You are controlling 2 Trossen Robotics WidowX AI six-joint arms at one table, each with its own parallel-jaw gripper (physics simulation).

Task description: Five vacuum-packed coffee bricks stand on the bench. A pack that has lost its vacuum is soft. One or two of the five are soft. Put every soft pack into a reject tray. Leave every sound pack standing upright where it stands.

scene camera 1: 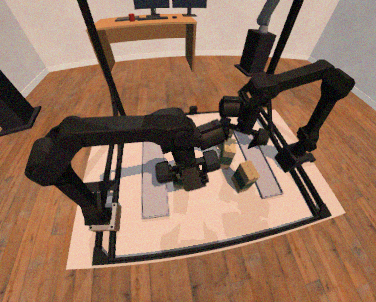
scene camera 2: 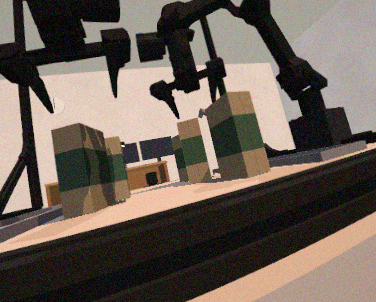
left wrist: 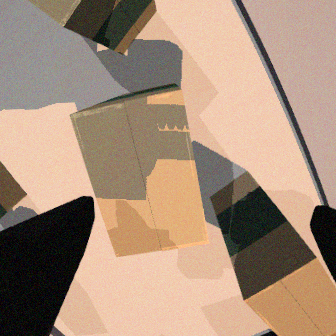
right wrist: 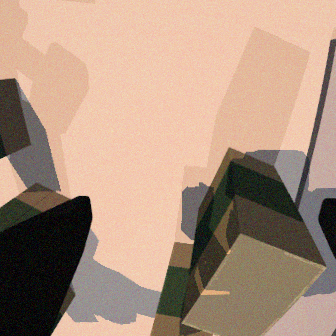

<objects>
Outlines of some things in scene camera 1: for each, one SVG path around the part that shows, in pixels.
The left gripper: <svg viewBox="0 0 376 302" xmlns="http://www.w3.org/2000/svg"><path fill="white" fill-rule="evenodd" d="M221 117L220 123L222 124L221 127L226 142L229 137L229 130L231 129L254 136L248 149L258 145L267 145L270 132L259 128L258 131L254 130L253 127L257 120L249 121L241 115L241 117L237 118L238 123L236 125L230 123L231 118Z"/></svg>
The right gripper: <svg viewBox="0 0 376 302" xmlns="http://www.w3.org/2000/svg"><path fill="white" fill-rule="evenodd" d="M217 153L215 150L202 152L203 156L196 158L194 153L193 158L187 162L178 162L174 159L176 166L171 166L168 160L159 162L155 165L156 179L160 184L172 181L178 182L176 174L179 174L186 192L206 187L206 183L209 183L207 173L220 169Z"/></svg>
</objects>
